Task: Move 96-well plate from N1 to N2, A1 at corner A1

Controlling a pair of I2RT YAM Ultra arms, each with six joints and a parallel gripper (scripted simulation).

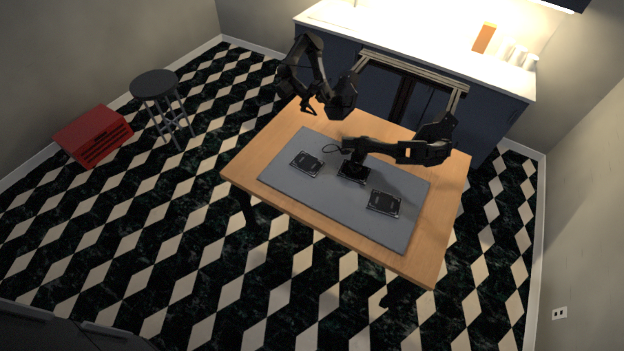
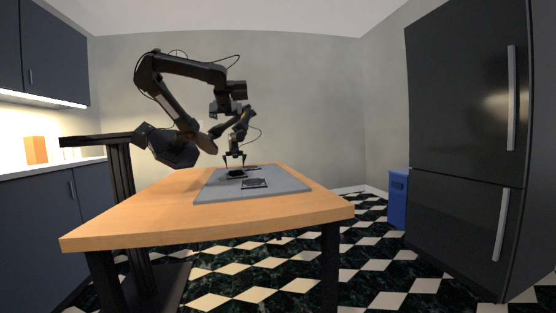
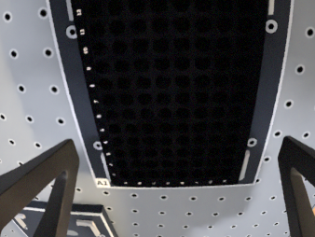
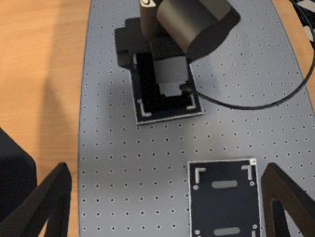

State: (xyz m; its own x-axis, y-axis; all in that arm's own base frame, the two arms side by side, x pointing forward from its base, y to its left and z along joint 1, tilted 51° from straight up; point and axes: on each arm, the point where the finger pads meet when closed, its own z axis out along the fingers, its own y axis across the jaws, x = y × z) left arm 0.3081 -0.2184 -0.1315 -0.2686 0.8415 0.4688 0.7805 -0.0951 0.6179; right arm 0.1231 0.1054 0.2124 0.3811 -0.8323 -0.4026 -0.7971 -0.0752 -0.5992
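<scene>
The black 96-well plate is 10 mm to the right of my left hand and 40 mm below it.
</scene>
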